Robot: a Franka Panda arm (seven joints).
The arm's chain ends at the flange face. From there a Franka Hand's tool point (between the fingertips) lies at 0.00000 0.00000 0.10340 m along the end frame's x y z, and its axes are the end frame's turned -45 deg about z.
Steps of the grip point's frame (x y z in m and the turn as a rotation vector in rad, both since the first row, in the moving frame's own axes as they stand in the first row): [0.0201 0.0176 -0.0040 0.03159 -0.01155 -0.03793]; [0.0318 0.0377 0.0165 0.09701 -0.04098 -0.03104]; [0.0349 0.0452 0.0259 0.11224 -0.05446 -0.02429]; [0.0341 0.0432 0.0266 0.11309 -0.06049 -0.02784]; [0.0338 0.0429 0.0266 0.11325 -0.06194 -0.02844]
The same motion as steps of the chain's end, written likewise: [0.0298 -0.0004 -0.0039 0.01417 -0.03050 -0.03793]; [0.0593 0.0081 0.0171 0.03962 -0.09757 -0.03104]; [0.0688 0.0113 0.0267 0.04086 -0.11787 -0.02429]; [0.0674 0.0101 0.0274 0.03719 -0.12274 -0.02784]; [0.0671 0.0100 0.0275 0.03628 -0.12388 -0.02844]
